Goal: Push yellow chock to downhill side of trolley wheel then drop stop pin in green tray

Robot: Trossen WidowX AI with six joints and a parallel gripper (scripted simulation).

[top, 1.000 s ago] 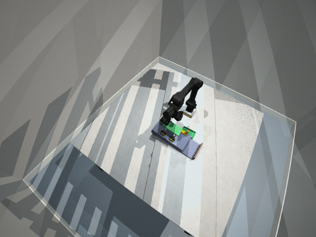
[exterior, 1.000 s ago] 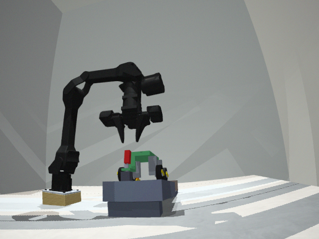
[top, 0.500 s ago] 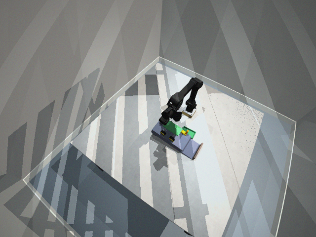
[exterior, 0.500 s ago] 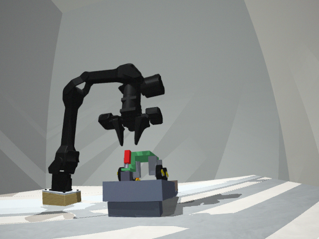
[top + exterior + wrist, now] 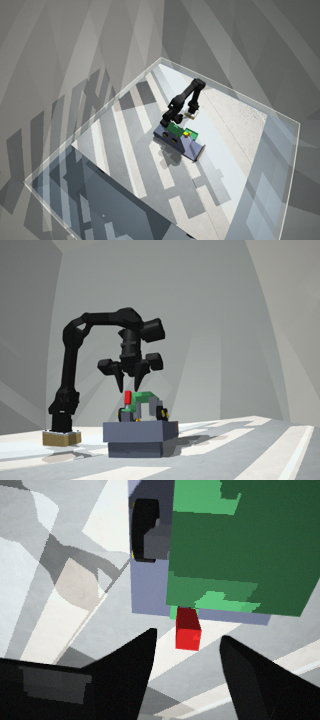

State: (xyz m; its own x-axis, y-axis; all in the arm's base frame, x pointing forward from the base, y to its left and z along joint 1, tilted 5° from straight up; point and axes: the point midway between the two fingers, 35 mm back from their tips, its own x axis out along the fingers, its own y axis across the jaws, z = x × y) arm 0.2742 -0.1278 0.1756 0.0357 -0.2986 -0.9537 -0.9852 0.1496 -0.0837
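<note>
The stop pin is 40 mm below my gripper tip and 10 mm to the right of it. Round my gripper tip: green trolley: 80 mm to the left, 50 mm below, 30 mm ahead; blue-grey ramp: 120 mm below, 90 mm to the left, 30 mm ahead; yellow chock: 170 mm to the left, 80 mm below, 10 mm behind.
</note>
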